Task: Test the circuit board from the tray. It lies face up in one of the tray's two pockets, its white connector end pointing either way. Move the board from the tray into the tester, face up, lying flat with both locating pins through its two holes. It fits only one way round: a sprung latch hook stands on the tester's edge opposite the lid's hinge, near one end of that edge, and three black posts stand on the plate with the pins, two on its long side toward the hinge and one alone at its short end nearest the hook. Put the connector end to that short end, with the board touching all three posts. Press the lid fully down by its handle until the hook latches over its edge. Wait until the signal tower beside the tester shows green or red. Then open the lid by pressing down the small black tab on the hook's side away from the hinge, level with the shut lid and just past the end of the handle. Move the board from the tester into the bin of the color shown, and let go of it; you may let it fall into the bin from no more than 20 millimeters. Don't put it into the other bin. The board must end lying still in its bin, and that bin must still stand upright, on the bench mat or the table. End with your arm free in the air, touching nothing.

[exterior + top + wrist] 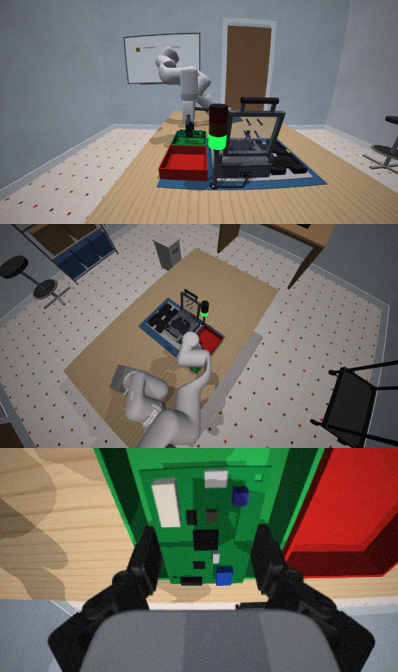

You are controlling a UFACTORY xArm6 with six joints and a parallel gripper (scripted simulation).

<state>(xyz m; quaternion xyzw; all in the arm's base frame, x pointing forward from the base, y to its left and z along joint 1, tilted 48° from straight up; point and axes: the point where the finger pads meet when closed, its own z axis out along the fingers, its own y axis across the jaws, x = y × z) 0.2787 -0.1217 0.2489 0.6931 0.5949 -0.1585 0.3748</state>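
Now: hand 60 mm above the green bin. Round my hand: red bin 150 mm ahead, 40 mm to the right, 60 mm below; green circuit board 10 mm below; plate 160 mm ahead, 170 mm to the left, 10 mm below.
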